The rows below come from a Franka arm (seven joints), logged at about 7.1 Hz.
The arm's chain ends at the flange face. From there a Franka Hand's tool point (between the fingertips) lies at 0.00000 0.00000 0.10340 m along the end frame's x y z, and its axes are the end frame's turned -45 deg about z.
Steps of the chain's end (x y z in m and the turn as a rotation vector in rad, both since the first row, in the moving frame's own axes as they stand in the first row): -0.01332, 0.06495, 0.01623, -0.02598, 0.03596, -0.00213; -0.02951, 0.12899, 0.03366, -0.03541, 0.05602, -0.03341; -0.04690, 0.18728, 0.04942, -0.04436, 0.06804, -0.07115; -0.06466, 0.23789, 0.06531, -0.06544, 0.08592, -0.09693; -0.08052, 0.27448, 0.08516, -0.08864, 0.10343, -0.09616
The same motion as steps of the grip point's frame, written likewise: -0.05461, 0.04103, 0.01613, -0.04380, 0.00706, -0.00213; -0.11046, 0.07700, 0.03343, -0.06465, 0.01457, -0.03341; -0.16357, 0.10740, 0.04908, -0.07948, 0.01674, -0.07115; -0.21191, 0.13345, 0.06471, -0.10703, 0.01448, -0.09693; -0.24927, 0.15108, 0.08420, -0.13581, 0.01046, -0.09616
